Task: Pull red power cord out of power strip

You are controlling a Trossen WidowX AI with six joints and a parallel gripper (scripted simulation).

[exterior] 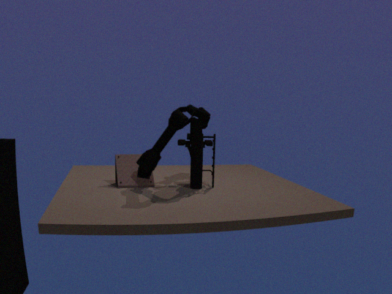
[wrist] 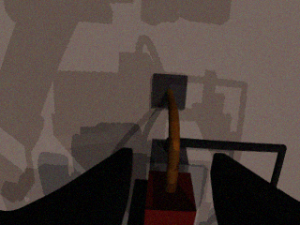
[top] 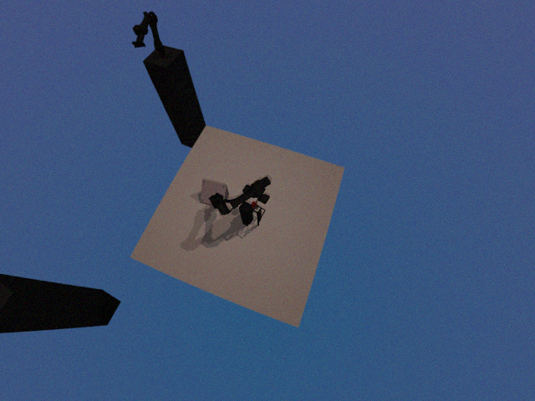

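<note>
Right now my gripper tip is 7 cm to the left of the red plug and 1 cm above it.
</note>
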